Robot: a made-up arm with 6 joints.
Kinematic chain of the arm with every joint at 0, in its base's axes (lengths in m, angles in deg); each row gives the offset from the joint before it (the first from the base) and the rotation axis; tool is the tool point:
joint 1: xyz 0 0 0.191 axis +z
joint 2: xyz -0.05 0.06 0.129 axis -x
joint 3: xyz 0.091 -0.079 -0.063 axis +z
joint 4: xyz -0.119 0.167 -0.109 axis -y
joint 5: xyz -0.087 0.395 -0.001 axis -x
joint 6: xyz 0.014 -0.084 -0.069 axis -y
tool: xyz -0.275 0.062 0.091
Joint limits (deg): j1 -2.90..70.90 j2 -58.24..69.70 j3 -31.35..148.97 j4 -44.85..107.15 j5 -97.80..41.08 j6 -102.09..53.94
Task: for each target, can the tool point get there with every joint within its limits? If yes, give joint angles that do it. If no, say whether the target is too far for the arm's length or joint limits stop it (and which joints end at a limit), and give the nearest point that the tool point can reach.
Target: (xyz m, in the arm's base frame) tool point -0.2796 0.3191 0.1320
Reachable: yes | joints 23.70 -14.46 -4.79 77.05 -69.14 -64.06
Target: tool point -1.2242 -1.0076 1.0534
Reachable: no: too far | nearest point -0.6369 -0.5486 0.7361 | short by 0.810 m
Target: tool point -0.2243 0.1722 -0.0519
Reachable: yes | joints 31.95 50.23 -15.35 58.33 -28.75 -86.38
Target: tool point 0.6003 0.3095 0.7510
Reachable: no: joint limits stop it (at a limit: joint 1, joint 2, joint 3, joint 4, joint 5) | nearest point 0.4255 0.3565 0.7051 | short by 0.187 m
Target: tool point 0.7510 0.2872 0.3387
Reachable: no: joint limits stop it (at a limit: joint 1, joint 3, joint 5, joint 6) | nearest point 0.6616 0.0274 0.3387 | short by 0.275 m
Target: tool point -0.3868 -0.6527 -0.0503
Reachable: yes | joints 54.66 -37.77 71.52 -15.44 -46.59 41.13
